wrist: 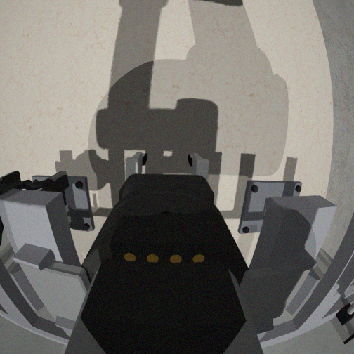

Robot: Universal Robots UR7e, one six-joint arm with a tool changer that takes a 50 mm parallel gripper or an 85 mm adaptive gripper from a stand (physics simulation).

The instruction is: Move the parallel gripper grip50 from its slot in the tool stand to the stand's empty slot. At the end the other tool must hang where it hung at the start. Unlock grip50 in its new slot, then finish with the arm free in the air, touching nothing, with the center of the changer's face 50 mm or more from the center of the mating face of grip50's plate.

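Note:
The parallel gripper grip50 (167,160) points away from the camera in the lower middle of the wrist view. Its two light grey fingers with dark pads stand wide apart, with nothing between them. Its black body (165,230) carries a row of yellow contacts and sits between two grey blocks of the tool stand (32,215) (287,212). Whether the changer's face touches its plate is hidden. Black linkage parts, apparently of the other tool (57,186), show at the left edge beside the stand's left block. The empty slot cannot be made out.
Two grey foot plates with dark screws (80,200) (262,197) lie below the stand at left and right. Curved grey stand parts run down both sides. A small black part (345,315) shows at the lower right edge. Shadows of the arm and stand fall on the beige table top (50,75).

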